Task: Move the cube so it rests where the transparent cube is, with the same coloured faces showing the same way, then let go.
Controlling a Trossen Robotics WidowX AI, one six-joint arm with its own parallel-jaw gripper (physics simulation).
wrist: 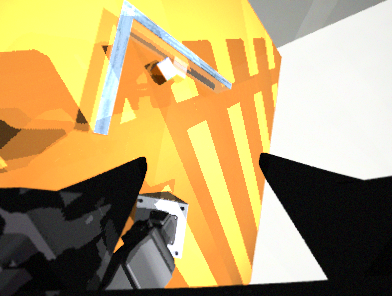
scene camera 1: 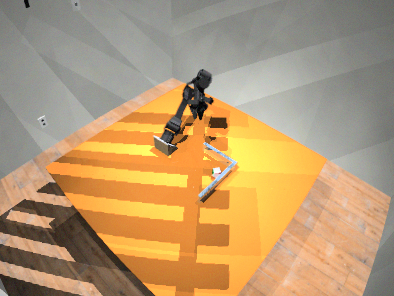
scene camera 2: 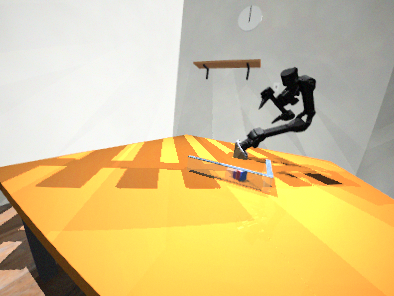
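Where they show: gripper, fingertip midpoint: (wrist: 203,160) (scene camera 1: 197,119) (scene camera 2: 265,116); arm's base, link origin: (wrist: 162,227) (scene camera 1: 165,141) (scene camera 2: 241,147).
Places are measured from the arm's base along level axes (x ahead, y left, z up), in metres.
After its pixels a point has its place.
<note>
The cube (scene camera 1: 216,171) {x 0.365, y 0.026, z -0.024 m} (scene camera 2: 242,175) (wrist: 166,69) {x 0.358, y 0.037, z -0.022 m} sits on the table inside the angle of an L-shaped wall. Its top is white, a green side shows in scene camera 1, and red and blue sides show in scene camera 2. In the wrist view its near side is dark orange-brown. The pale transparent cube (scene camera 2: 231,172) (wrist: 181,66) is close beside it, toward one wall arm; I cannot tell whether they touch or overlap, and its face colours are unclear. My gripper (scene camera 1: 198,117) {x 0.172, y 0.091, z 0.198 m} (scene camera 2: 266,115) {x 0.172, y 0.091, z 0.198 m} (wrist: 203,160) {x 0.172, y 0.091, z 0.198 m} is open and empty, raised above the table and well away from the cube.
The L-shaped wall (scene camera 1: 220,180) {x 0.420, y -0.014, z -0.020 m} (scene camera 2: 220,164) {x 0.418, y -0.040, z -0.002 m} (wrist: 115,70) {x 0.298, y 0.137, z -0.001 m} has pale blue top edges and see-through sides. My arm's base plate (scene camera 1: 163,145) {x 0.025, y -0.039, z 0.009 m} (wrist: 181,225) {x 0.012, y -0.029, z 0.031 m} stands on the orange table (scene camera 1: 280,165) {x 0.631, y 0.343, z -0.061 m} (scene camera 2: 200,260) {x 0.743, y 0.015, z -0.061 m}. A wooden shelf (scene camera 2: 227,64) and a clock (scene camera 2: 250,18) hang on the room wall.
</note>
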